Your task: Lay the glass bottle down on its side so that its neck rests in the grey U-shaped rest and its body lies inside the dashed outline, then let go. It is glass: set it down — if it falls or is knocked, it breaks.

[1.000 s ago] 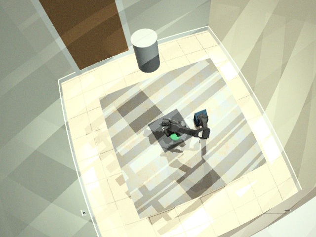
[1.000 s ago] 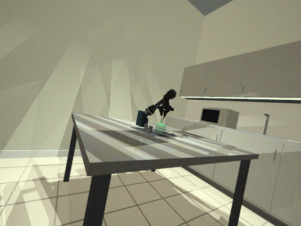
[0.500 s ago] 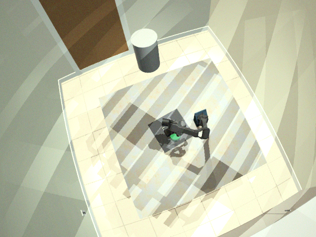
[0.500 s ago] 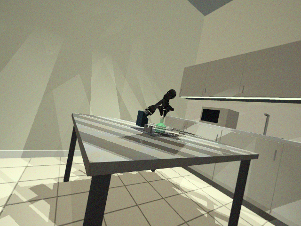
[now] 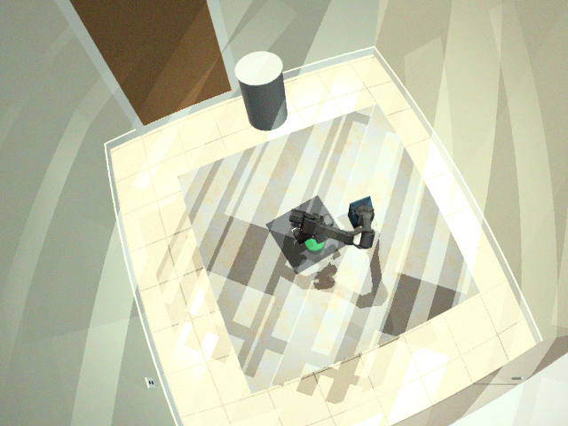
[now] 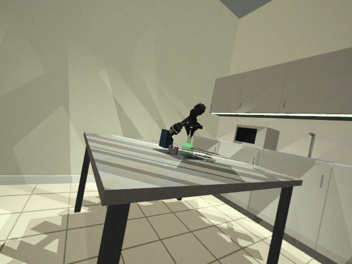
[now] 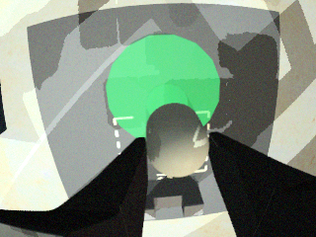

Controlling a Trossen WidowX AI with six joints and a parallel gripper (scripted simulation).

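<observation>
My gripper tip is 5 cm above the green glass bottle. Also, from my gripper tip: dark grey mat: 7 cm to the right, 15 cm below.
</observation>
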